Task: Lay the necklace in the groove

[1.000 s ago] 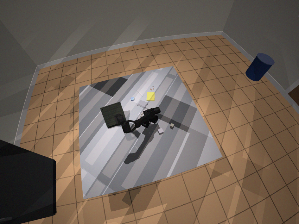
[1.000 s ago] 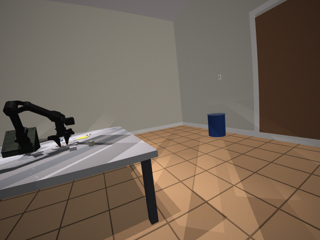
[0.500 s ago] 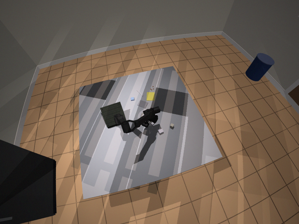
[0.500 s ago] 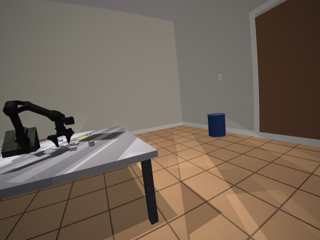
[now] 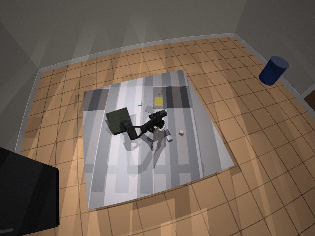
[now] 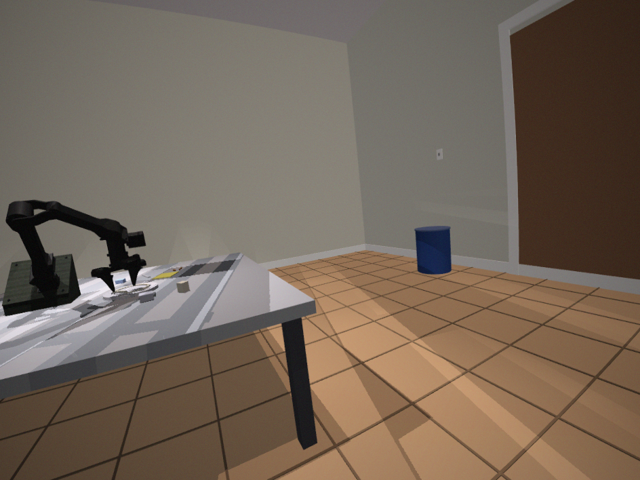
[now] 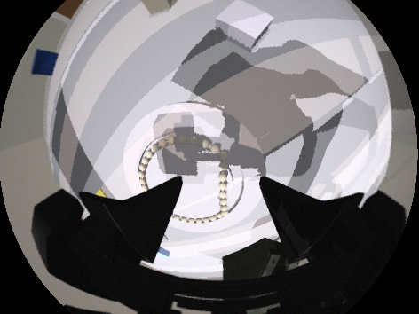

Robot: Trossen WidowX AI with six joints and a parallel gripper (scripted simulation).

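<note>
Right now the round bead board is 50 mm to the left of my gripper tip, 20 mm below it and 20 mm ahead of it. Round my gripper tip: grey card: 230 mm to the left, 30 mm below, 30 mm ahead; then beige cube: 210 mm ahead, 140 mm to the right, 10 mm below; then white block: 150 mm to the right, 80 mm ahead, 20 mm below.
</note>
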